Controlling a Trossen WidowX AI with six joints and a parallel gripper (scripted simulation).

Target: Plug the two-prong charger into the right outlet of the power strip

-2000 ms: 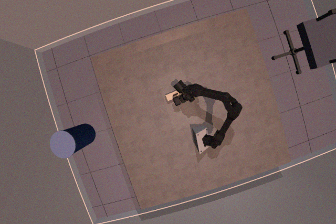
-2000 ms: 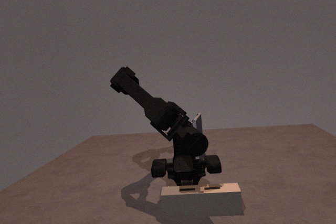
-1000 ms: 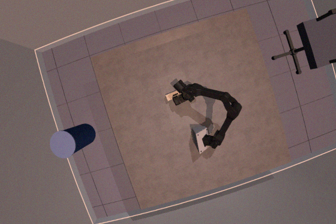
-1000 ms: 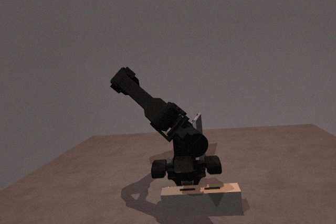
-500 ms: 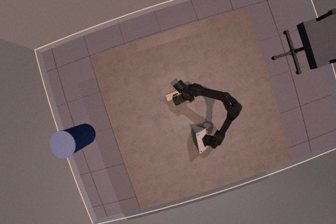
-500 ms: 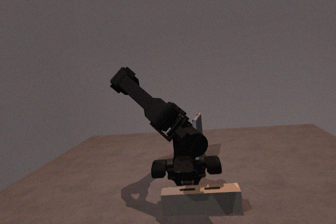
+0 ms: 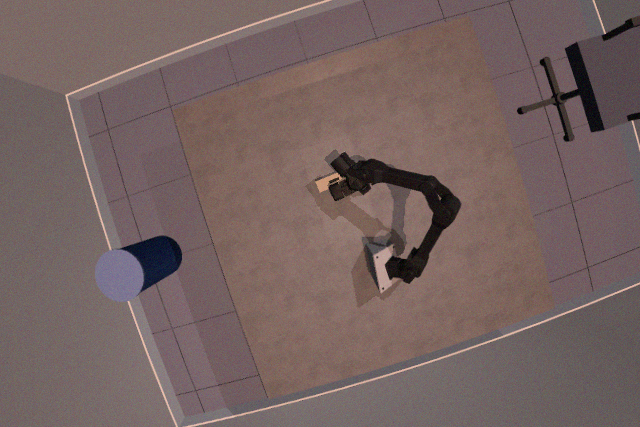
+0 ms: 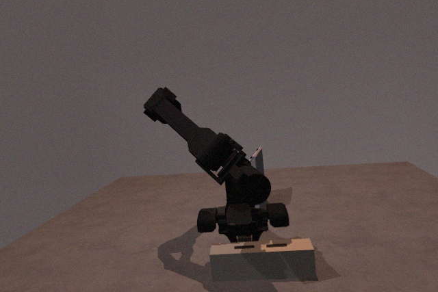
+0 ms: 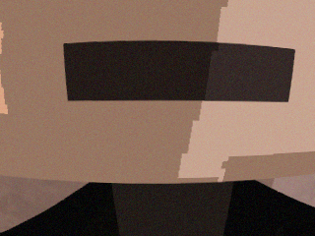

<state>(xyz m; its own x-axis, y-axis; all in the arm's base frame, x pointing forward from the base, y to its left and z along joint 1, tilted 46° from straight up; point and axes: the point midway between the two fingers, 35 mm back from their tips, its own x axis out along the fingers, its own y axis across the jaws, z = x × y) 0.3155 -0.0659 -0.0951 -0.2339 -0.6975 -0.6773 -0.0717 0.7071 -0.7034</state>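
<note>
The charger is 2 cm ahead of my gripper tip and 1 cm above it.
</note>
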